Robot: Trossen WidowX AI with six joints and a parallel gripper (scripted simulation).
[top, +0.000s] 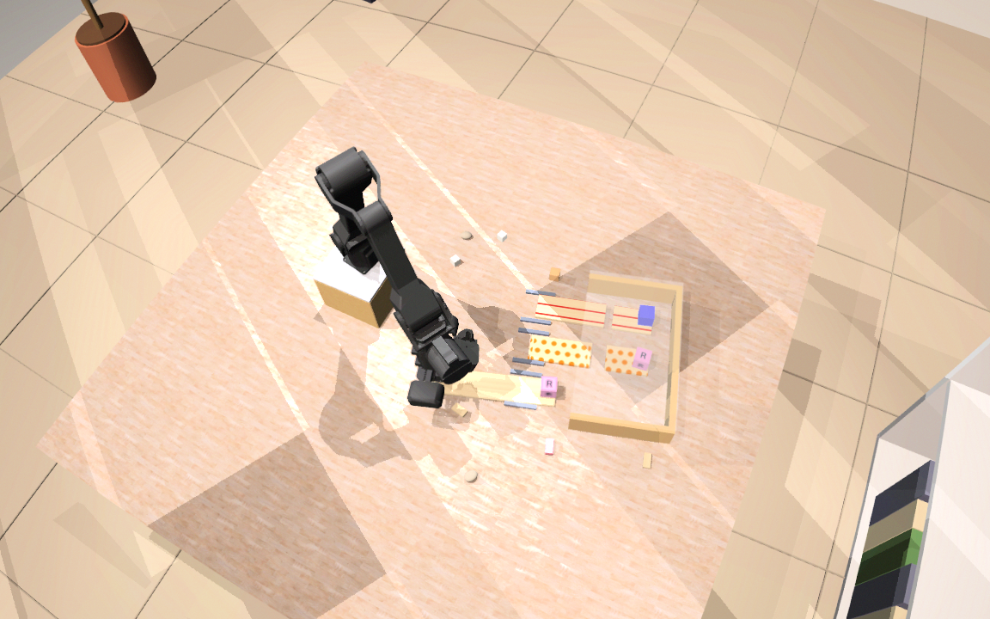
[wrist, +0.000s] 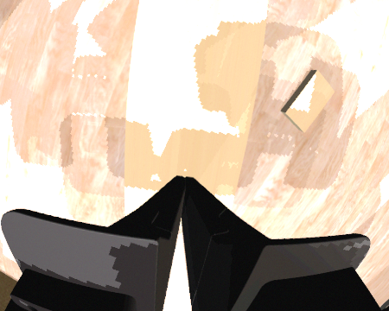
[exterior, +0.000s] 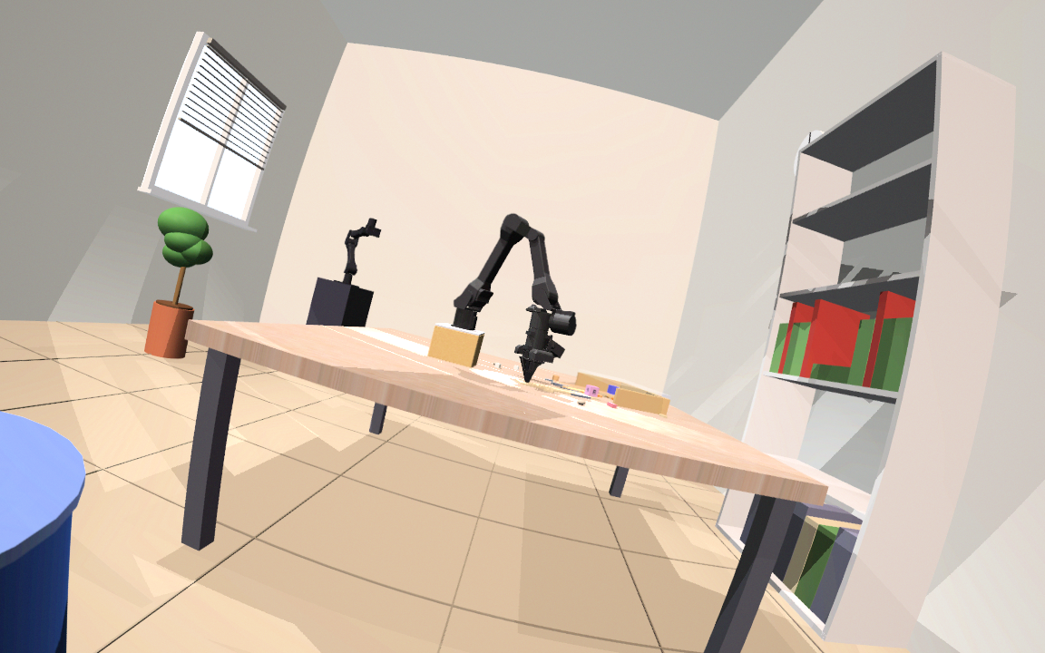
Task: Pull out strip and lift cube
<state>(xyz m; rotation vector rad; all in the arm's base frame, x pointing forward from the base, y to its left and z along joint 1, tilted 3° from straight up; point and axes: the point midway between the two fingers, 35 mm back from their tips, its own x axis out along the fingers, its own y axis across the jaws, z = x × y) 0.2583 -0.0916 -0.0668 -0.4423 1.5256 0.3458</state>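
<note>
Now: the pink block 250 mm ahead of my gripper tip and 20 mm to the left of it. From my gripper tip the other things lie so: tan cube: 40 mm ahead, 340 mm to the left.
</note>
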